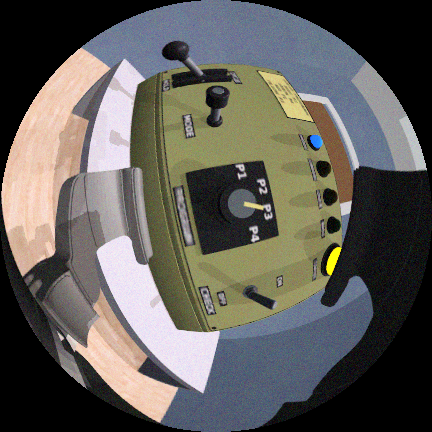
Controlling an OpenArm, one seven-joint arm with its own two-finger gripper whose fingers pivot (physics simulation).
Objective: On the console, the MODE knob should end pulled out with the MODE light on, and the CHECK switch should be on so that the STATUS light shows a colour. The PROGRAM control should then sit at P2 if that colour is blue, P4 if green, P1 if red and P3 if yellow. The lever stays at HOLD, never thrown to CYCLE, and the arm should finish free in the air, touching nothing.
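On the green console (pixel 172 150), the MODE knob (pixel 217 96) stands out on a visible shaft. A small lamp (pixel 315 142) glows blue. The PROGRAM control (pixel 241 204) has its pale pointer at P3. The CHECK switch (pixel 261 297) leans toward the ON side. A larger lamp (pixel 332 261), partly hidden by the right finger, glows yellow; the lamp labels are too blurred to read. The lever (pixel 192 65) tilts toward the HOLD label at the console's far end. My gripper (pixel 229 226) is open above the console, with nothing between its fingers.
Three dark lamps (pixel 323 168) (pixel 329 196) (pixel 332 225) stand in a row between the lit ones. A yellow note (pixel 285 95) lies on the console's upper right. A white-rimmed brown panel (pixel 332 150) shows beyond it. A white board (pixel 112 125) and wood surface (pixel 30 145) lie left.
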